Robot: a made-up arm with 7 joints. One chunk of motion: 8 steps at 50 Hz.
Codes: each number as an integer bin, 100 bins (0 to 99) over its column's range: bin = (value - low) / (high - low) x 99, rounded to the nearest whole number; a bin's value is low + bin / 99 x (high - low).
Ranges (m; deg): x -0.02..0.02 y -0.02..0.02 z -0.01..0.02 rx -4..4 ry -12..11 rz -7..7
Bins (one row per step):
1: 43 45 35 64 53 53
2: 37 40 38 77 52 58
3: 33 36 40 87 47 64
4: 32 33 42 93 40 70
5: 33 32 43 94 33 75
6: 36 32 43 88 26 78
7: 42 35 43 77 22 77
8: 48 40 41 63 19 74
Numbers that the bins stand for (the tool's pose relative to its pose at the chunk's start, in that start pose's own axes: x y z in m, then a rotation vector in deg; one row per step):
1: -0.0026 -0.0018 0.0006 1.17 0.31 0.49
2: -0.0051 -0.0038 0.0015 2.22 0.08 1.20
3: -0.0067 -0.0055 0.0021 3.03 -1.08 2.05
4: -0.0071 -0.0067 0.0027 3.52 -2.71 2.90
5: -0.0067 -0.0071 0.0030 3.60 -4.33 3.61
6: -0.0055 -0.0071 0.0030 3.11 -5.96 4.03
7: -0.0030 -0.0059 0.0030 2.22 -6.89 3.89
8: -0.0006 -0.0038 0.0024 1.09 -7.59 3.46

